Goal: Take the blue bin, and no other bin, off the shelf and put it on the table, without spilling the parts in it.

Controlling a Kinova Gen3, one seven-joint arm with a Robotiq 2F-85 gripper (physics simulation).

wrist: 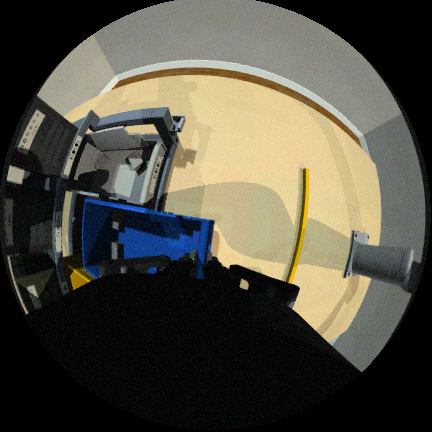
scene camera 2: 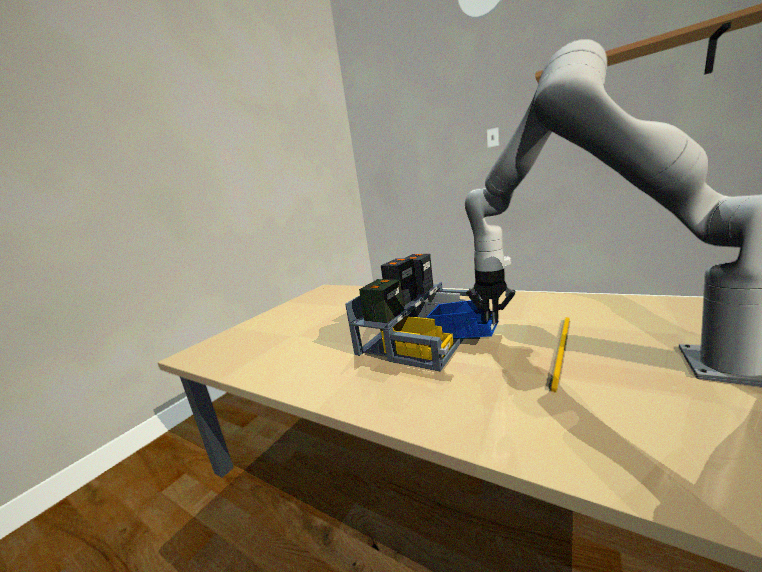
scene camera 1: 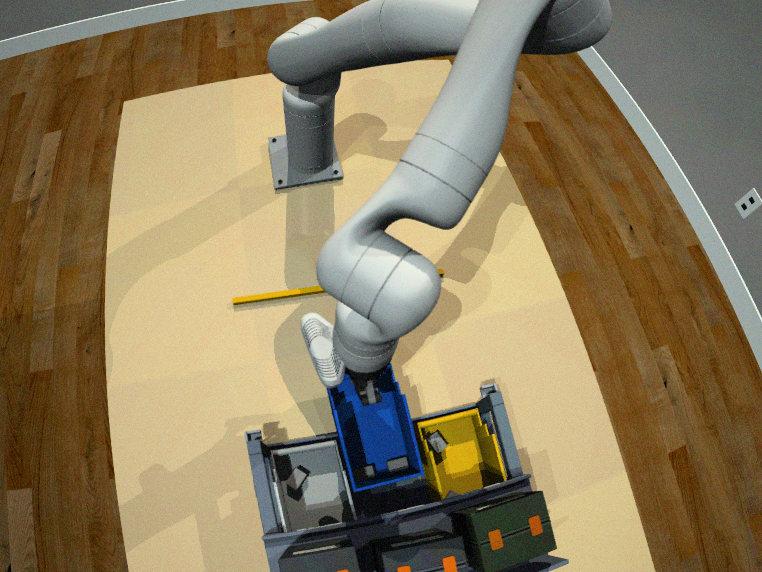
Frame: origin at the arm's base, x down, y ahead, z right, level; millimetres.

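Seen in the pictures: gripper, fingertip midpoint: [wrist: 200, 258] [scene camera 2: 491, 322]; arm's base at its link origin: [wrist: 358, 258] [scene camera 2: 733, 363] [scene camera 1: 310, 156].
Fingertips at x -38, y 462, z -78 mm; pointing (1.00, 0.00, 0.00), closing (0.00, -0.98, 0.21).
Pixels of each thing's top centre, then the offset from my fingertips to it. Level surfaces: height alone.
- blue bin at its top centre: [wrist: 116, 257] [scene camera 1: 374, 421] [scene camera 2: 461, 305] dx -49, dy +78, dz -19 mm
- table at its surface level: dx +52 mm
- yellow bin at its top centre: [scene camera 1: 468, 465] [wrist: 87, 301] [scene camera 2: 415, 325] dx -29, dy +150, dz -152 mm
- grey bin at its top centre: [scene camera 1: 314, 500] [wrist: 93, 158] [scene camera 2: 444, 297] dx -29, dy +189, dz +68 mm
- green case at its top centre: [scene camera 1: 515, 532] [scene camera 2: 379, 284] dx -145, dy +247, dz -170 mm
- yellow bar at its top centre: [scene camera 1: 339, 285] [wrist: 295, 264] [scene camera 2: 561, 346] dx +42, dy -171, dz +20 mm
The blue bin [scene camera 1: 378, 427] [scene camera 2: 458, 320] [wrist: 145, 240] sits between the yellow and grey bins, its front half jutting out of the shelf [scene camera 1: 261, 486] [scene camera 2: 438, 358] [wrist: 132, 117] toward the arm's base. Its rear end is still within the shelf's lower bay. Small grey parts [scene camera 1: 397, 463] [wrist: 116, 250] lie inside at its rear. My gripper [scene camera 1: 369, 394] [scene camera 2: 490, 320] [wrist: 200, 258] points down and is shut on the bin's front wall; the fingertips are partly hidden in the wrist view. The bin looks about level. Whether its rear touches the shelf is unclear. The table [scene camera 1: 184, 369] [scene camera 2: 332, 381] lies below.
The yellow bin [scene camera 1: 461, 455] [scene camera 2: 412, 349] [wrist: 77, 280] and the grey bin [scene camera 1: 320, 486] [wrist: 125, 180] flank the blue bin. A green case [scene camera 1: 510, 529] [scene camera 2: 380, 301] and dark cases [scene camera 1: 421, 551] [scene camera 2: 400, 270] stand on the upper level. A yellow bar [scene camera 1: 276, 296] [scene camera 2: 560, 354] [wrist: 302, 225] lies on the table.
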